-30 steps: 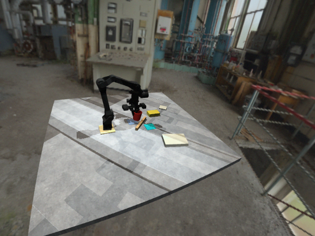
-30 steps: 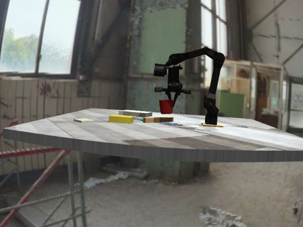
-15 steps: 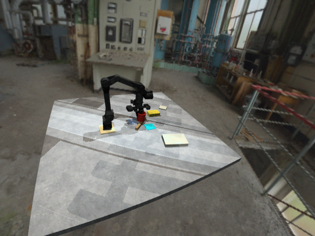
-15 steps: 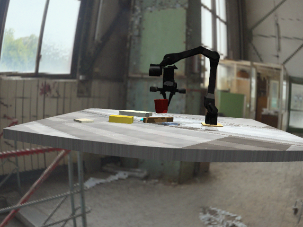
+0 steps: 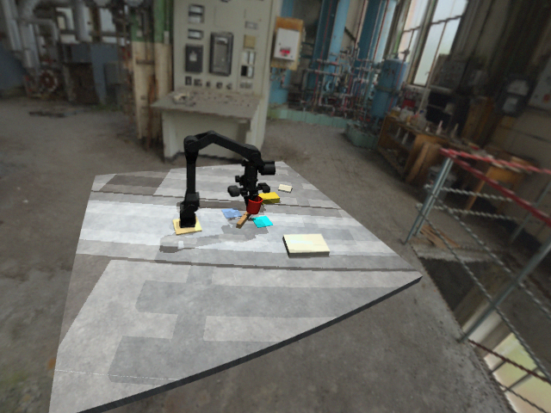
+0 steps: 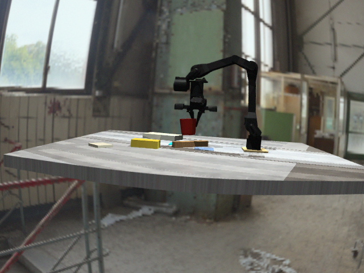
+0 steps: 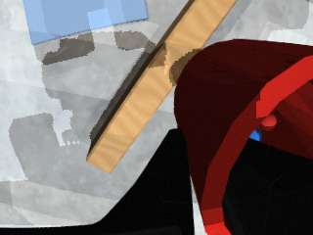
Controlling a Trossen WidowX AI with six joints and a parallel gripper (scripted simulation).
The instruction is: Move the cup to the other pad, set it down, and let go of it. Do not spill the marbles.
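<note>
Right now the red marble is 50 mm ahead of my gripper tip, 10 mm to the right of it and 30 mm below it. The rest, counted from my gripper tip: blue marble (40 mm ahead, 10 mm to the right, 20 mm below); then red cup (30 mm ahead); then wooden bar (10 mm ahead, 30 mm to the left, 80 mm below).
</note>
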